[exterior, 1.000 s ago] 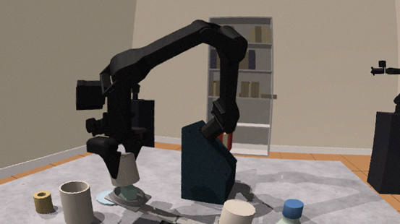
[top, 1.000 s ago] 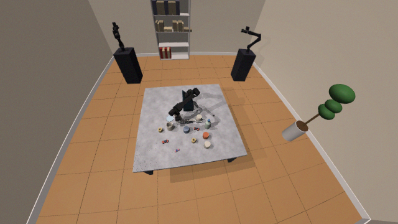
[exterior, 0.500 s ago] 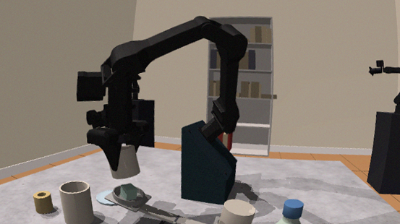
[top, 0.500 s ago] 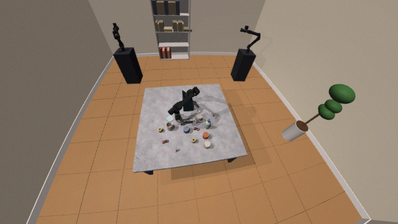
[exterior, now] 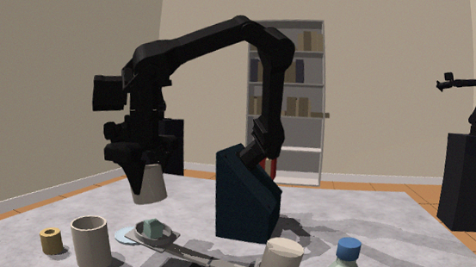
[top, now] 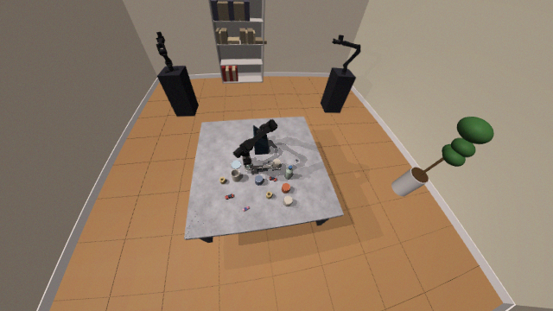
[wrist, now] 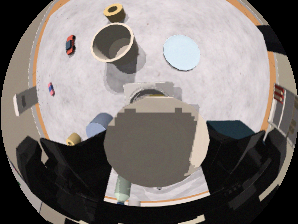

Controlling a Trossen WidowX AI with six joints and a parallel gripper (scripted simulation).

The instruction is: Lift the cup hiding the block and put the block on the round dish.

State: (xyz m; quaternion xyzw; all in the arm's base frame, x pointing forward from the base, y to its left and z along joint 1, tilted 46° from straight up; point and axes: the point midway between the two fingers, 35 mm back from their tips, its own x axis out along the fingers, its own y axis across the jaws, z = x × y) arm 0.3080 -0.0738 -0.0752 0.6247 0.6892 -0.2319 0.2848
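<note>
The block is 8 cm below my gripper tip and 1 cm to the left of it. The rest, counted from my gripper tip: pale blue round dish 17 cm below, 12 cm to the right, 7 cm behind; then balance 13 cm to the left, 13 cm below, 1 cm behind; then open beige cylinder 13 cm below, 11 cm to the right, 8 cm ahead.
</note>
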